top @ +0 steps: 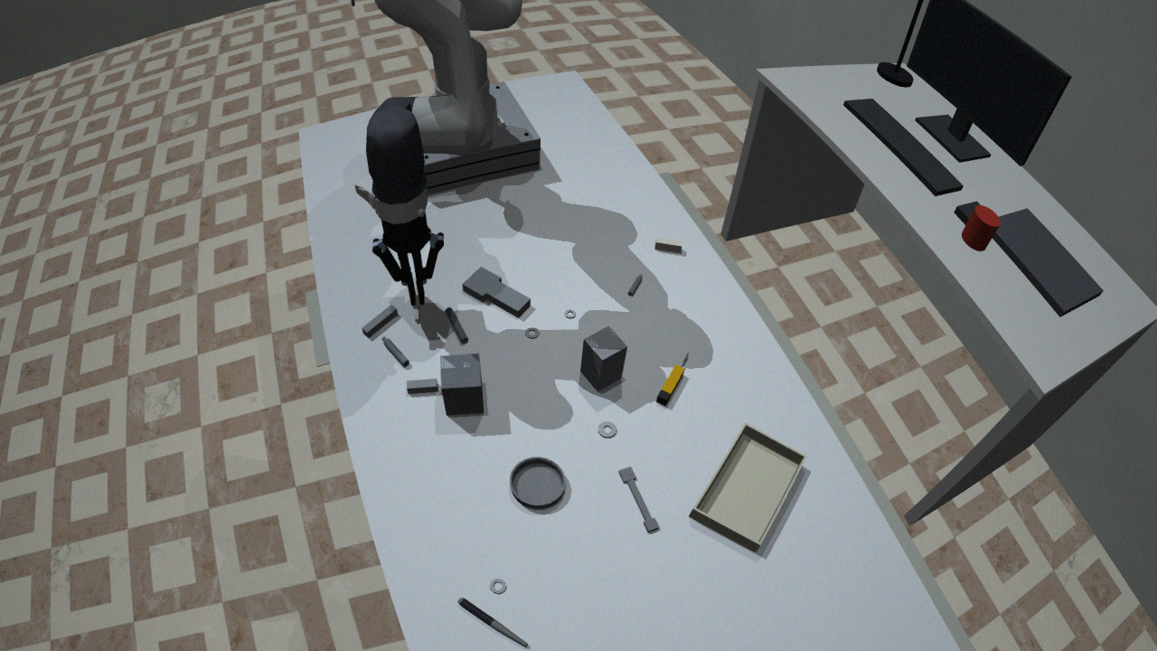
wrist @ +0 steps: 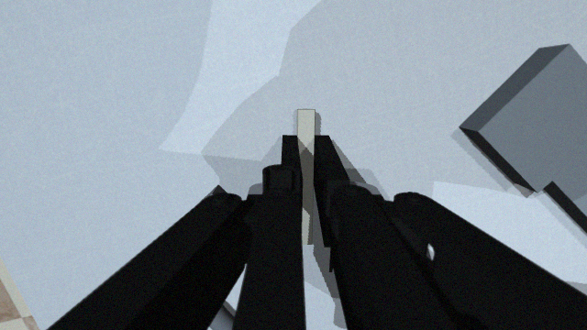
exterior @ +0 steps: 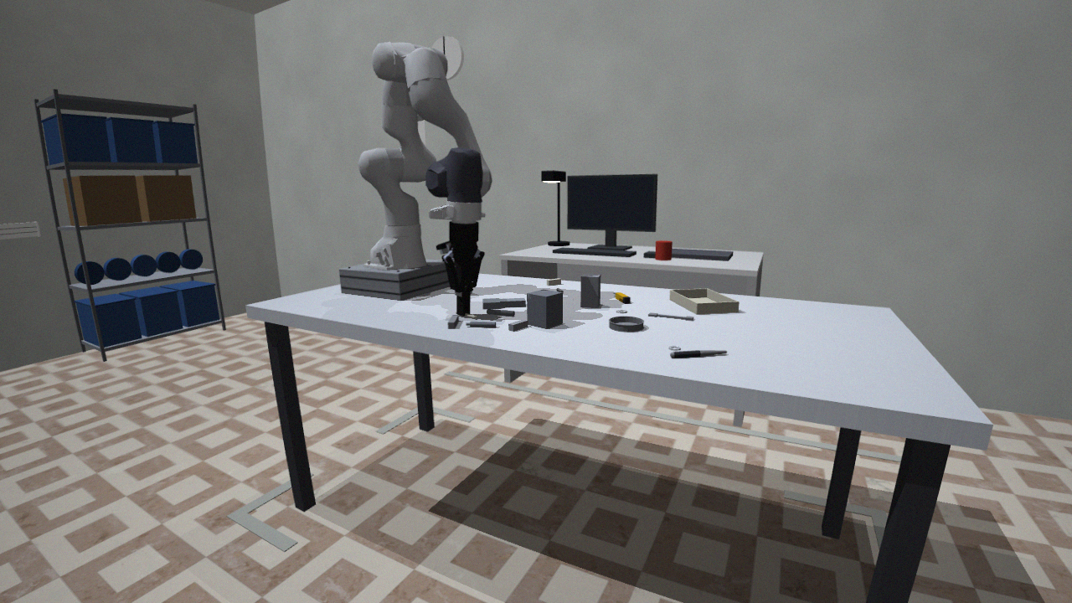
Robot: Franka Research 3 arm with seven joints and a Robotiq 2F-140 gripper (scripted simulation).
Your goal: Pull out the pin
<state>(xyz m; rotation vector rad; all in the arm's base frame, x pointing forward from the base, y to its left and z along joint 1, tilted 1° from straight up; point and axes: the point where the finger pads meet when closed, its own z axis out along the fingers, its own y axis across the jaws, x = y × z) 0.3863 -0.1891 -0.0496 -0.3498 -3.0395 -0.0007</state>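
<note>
Right now my hand is 3 cm above the cream pin and 1 cm short of it. The rest, counted from my hand: dark grey block (22 cm ahead, 3 cm to the left, 1 cm above); then small grey bar (19 cm ahead, 4 cm to the right, 3 cm below); then stepped plate (14 cm to the left, 3 cm below, 3 cm ahead).
</note>
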